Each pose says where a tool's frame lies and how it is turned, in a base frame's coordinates. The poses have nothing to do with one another.
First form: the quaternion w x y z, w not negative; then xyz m.
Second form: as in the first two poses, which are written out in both.
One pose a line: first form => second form
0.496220 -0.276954 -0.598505 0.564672 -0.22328 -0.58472 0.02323 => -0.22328 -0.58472 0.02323 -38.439 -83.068 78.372
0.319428 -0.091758 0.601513 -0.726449 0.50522 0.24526 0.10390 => 0.50522 0.24526 0.10390 -13.822 90.609 -109.429
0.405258 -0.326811 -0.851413 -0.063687 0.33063 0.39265 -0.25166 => 0.33063 0.39265 -0.25166 -47.254 -123.107 -9.209
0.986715 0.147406 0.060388 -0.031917 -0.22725 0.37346 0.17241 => -0.22725 0.37346 0.17241 16.967 6.951 -3.674
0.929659 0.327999 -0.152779 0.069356 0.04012 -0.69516 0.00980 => 0.04012 -0.69516 0.00980 38.493 -17.930 8.139
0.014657 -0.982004 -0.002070 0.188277 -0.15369 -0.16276 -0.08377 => -0.15369 -0.16276 -0.08377 -175.130 -0.369 33.577
